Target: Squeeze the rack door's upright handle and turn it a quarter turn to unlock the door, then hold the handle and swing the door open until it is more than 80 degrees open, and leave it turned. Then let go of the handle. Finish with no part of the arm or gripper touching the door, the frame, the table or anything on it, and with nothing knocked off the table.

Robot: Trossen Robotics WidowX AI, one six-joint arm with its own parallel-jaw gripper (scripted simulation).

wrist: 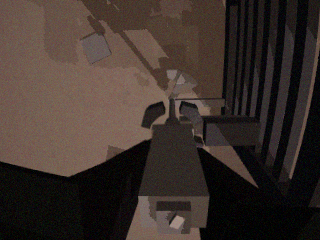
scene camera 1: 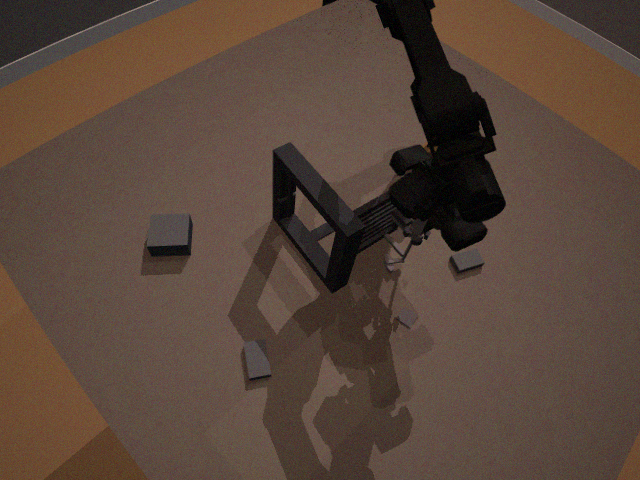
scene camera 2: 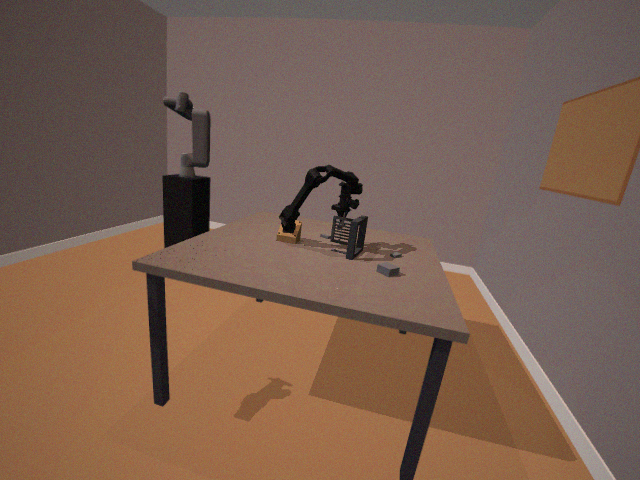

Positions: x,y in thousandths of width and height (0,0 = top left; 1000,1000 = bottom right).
Note:
In view: my gripper (scene camera 1: 659,470) and a slatted rack door (scene camera 1: 596,455).
My gripper also shows in the wrist view (wrist: 539,631). The slatted rack door is seen too in the wrist view (wrist: 808,235).

